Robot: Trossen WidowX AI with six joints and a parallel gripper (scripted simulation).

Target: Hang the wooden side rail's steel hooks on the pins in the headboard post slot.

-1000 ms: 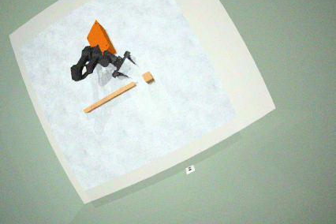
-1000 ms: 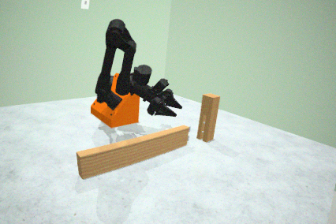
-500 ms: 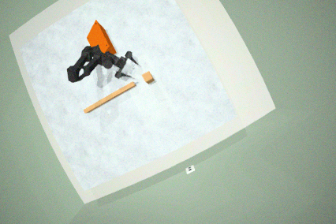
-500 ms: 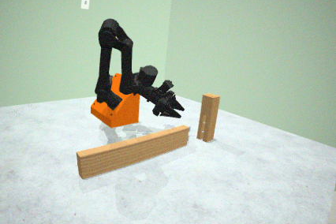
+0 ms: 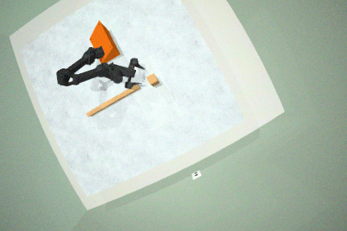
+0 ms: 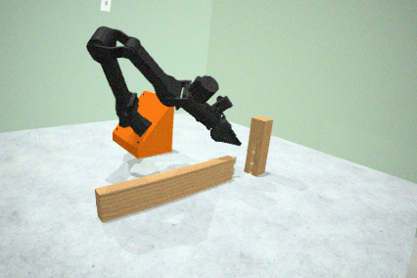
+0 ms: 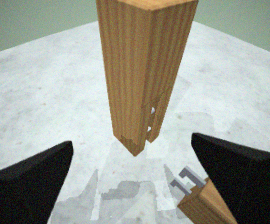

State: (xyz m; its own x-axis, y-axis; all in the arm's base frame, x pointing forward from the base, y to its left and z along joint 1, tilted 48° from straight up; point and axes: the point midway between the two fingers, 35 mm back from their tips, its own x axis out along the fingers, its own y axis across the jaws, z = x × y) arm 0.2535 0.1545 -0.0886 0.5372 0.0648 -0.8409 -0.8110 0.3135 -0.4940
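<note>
The headboard post is 5 cm ahead of my gripper tip, 4 cm to the left of it and 1 cm below it.
</note>
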